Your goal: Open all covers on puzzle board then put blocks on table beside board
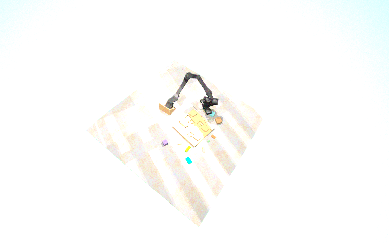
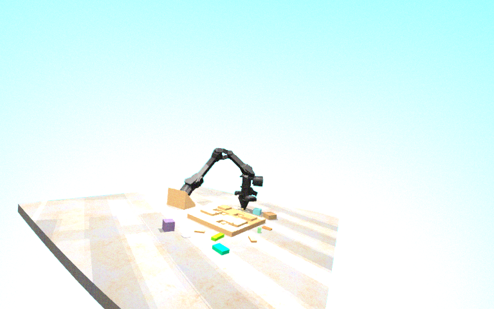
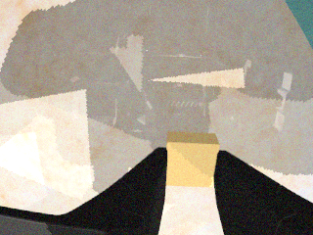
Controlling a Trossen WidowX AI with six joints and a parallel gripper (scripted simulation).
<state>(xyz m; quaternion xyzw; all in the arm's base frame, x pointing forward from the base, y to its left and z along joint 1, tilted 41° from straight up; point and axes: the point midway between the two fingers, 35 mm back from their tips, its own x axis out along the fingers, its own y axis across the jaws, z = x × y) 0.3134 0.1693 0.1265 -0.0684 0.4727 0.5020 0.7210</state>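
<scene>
My gripper tip is 10 mm short of the tan puzzle board, 210 mm to the left of it and 10 mm below it. Also, from my gripper tip: light cyan block 90 mm ahead, 10 mm to the left; then purple cube 130 mm behind, 520 mm to the right, 10 mm above; then bright green bar 70 mm ahead, 460 mm to the right.
</scene>
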